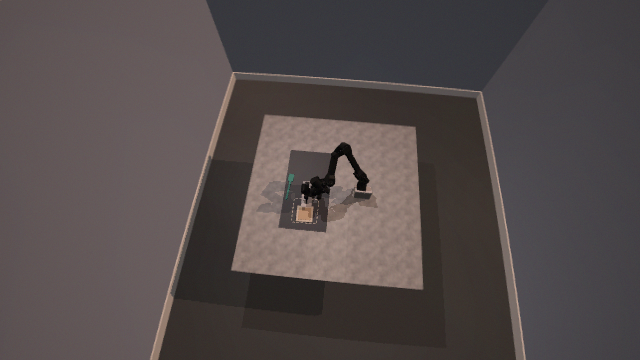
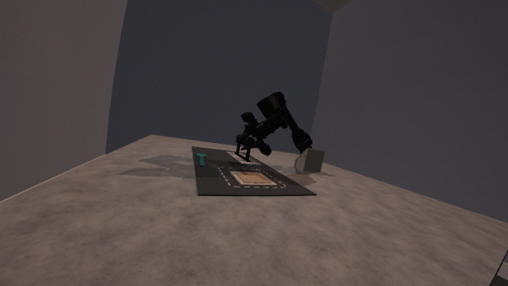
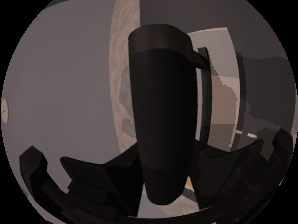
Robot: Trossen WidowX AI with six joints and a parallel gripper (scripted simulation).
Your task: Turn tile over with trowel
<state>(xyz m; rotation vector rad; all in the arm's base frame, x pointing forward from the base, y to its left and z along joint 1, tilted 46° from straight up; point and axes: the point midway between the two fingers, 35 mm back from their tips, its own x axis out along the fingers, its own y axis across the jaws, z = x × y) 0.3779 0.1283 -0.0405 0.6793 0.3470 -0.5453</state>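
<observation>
My gripper tip is now 10 mm past the dark mat, 80 mm to the left of it and 110 mm above it. The rest, counted from my gripper tip: teal trowel 130 mm ahead, 90 mm to the right, 80 mm below; tan tile 30 mm behind, 120 mm to the left, 80 mm below.
</observation>
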